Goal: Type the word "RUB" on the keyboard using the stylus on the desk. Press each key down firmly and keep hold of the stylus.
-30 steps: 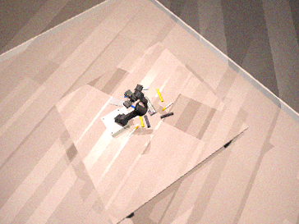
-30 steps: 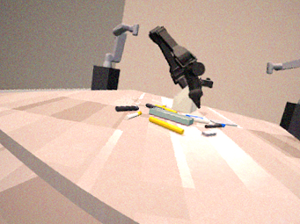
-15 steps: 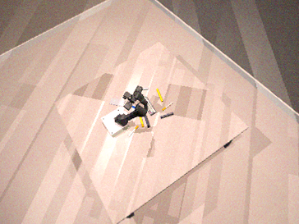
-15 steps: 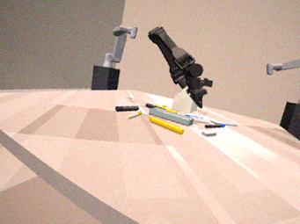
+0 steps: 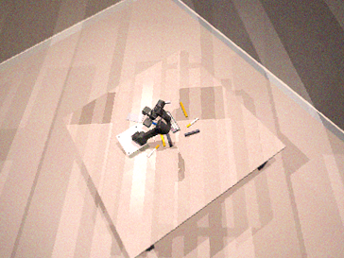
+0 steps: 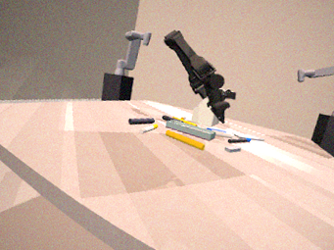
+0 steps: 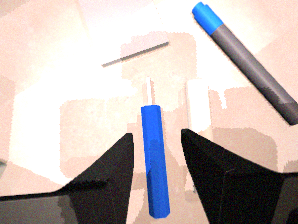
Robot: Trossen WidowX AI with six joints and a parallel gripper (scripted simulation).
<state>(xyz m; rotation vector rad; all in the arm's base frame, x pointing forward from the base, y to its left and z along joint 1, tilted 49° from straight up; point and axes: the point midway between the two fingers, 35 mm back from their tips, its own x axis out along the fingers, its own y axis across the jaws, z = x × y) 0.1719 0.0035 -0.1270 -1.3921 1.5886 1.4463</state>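
The blue stylus lies 10 mm behind my gripper tip, 10 mm to the left of it and 50 mm below it. From my gripper tip the other things lie so: blue-tipped pen (40 mm ahead, 100 mm to the left, 50 mm below); grey block (210 mm ahead, 70 mm to the left, 50 mm below).
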